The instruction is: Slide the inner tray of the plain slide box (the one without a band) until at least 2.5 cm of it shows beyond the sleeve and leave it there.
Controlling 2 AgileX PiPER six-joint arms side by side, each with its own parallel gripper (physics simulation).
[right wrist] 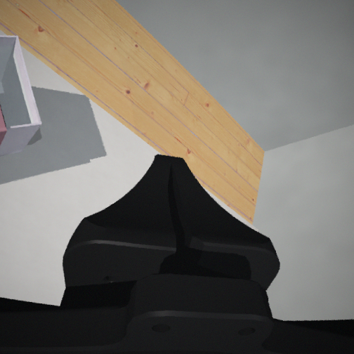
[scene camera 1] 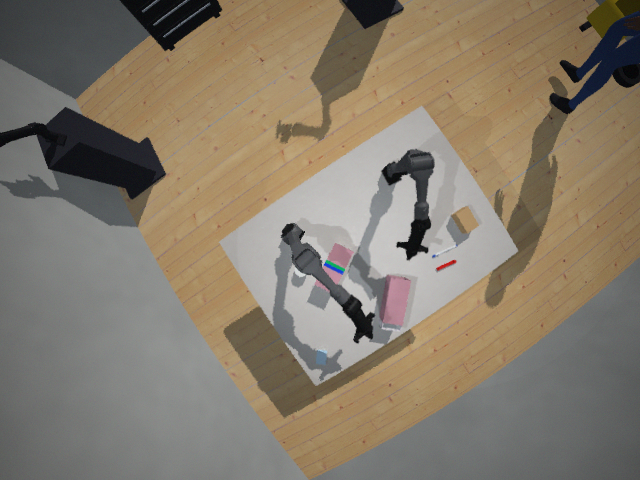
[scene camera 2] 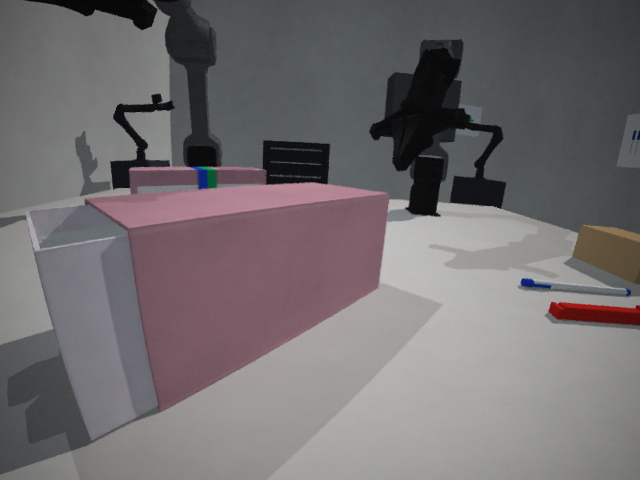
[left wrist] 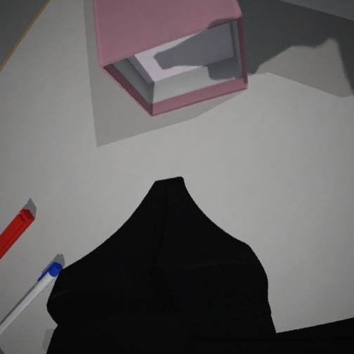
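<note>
The plain slide box's pink sleeve (scene camera 1: 396,299) (scene camera 2: 268,258) (left wrist: 165,25) lies at the table's lower edge in scene camera 1. Its pale inner tray (scene camera 1: 391,326) (scene camera 2: 82,310) (right wrist: 17,139) sticks out beyond the sleeve's end, at the left in scene camera 2. The sleeve's opposite end is open and hollow in the left wrist view. The banded pink box (scene camera 1: 339,253) (scene camera 2: 155,178) lies behind, partly under the right arm. My left gripper (scene camera 1: 410,255) (scene camera 2: 399,166) (left wrist: 172,195) is shut and empty, above the table off the hollow end. My right gripper (scene camera 1: 370,338) (right wrist: 166,173) is shut and empty, beside the tray end, touching nothing.
A tan block (scene camera 1: 465,219) (scene camera 2: 607,250), a white-and-blue pen (scene camera 1: 445,251) (scene camera 2: 584,287) and a red marker (scene camera 1: 446,265) (scene camera 2: 594,313) lie to the right of the box. A light blue block (scene camera 1: 321,356) lies near the table's bottom corner in scene camera 1.
</note>
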